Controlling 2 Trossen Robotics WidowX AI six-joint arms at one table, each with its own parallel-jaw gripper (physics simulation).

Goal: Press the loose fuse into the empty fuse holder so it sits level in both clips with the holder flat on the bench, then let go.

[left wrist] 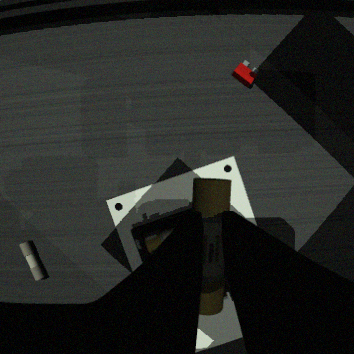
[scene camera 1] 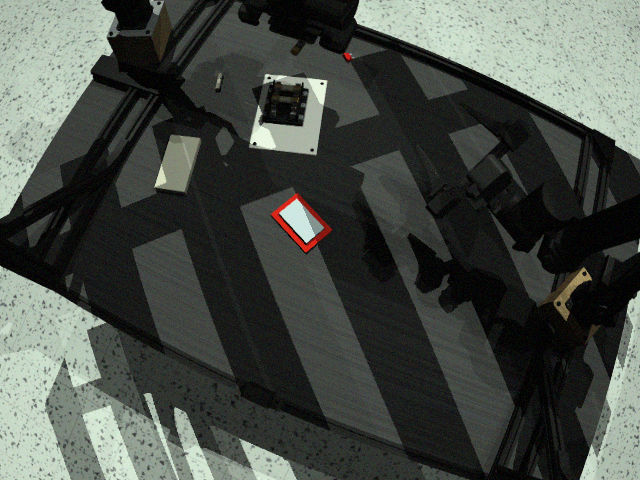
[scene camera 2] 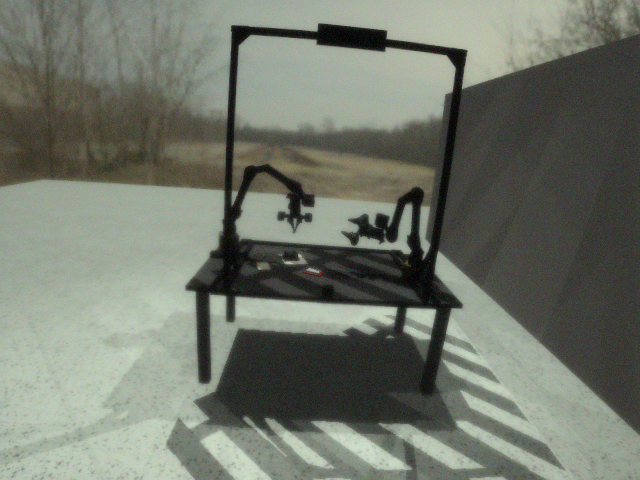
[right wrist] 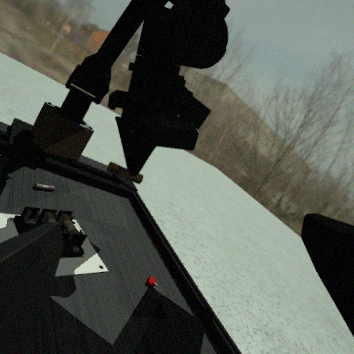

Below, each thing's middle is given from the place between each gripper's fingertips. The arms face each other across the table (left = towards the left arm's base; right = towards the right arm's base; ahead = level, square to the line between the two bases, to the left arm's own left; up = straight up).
Right now my right hand is 210 mm above the red-framed card [scene camera 1: 296,217], 170 mm past it and 120 mm to the right of it. From my right hand the other things lie so: cream block [scene camera 1: 175,173] 370 mm to the left, 210 mm below, 210 mm behind.
My left hand is 270 mm past the cream block, 140 mm above it and 90 mm to the right of it. The rest, counted from my left hand: red-framed card 240 mm behind, 160 mm to the right, 140 mm below.
